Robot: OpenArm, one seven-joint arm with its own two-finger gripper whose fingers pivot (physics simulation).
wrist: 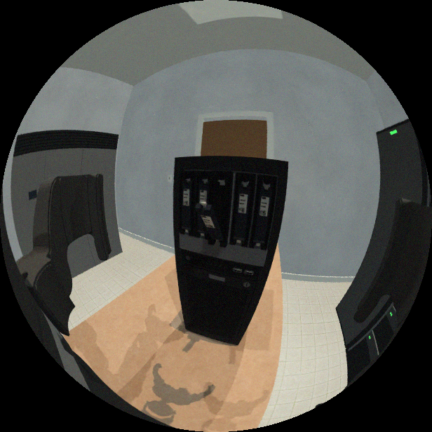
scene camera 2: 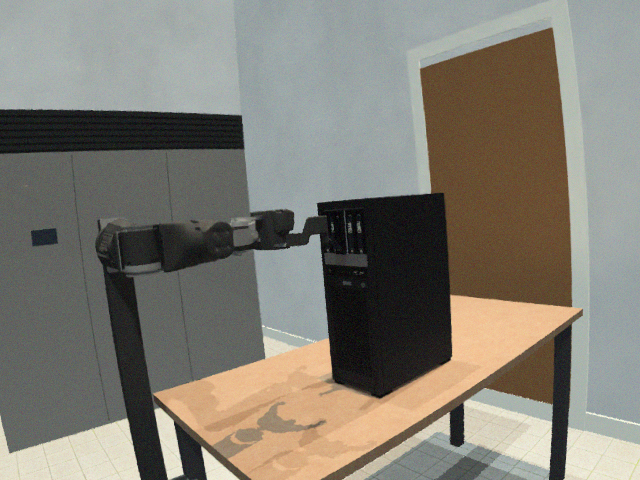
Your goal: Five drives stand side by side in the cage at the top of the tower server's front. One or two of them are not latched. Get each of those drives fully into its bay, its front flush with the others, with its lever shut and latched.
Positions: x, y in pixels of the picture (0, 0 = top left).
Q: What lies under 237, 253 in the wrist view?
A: A drive cage.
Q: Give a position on a black tower server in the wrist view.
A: At 218, 297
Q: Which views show the gripper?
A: The wrist view and scene camera 2: all of them.
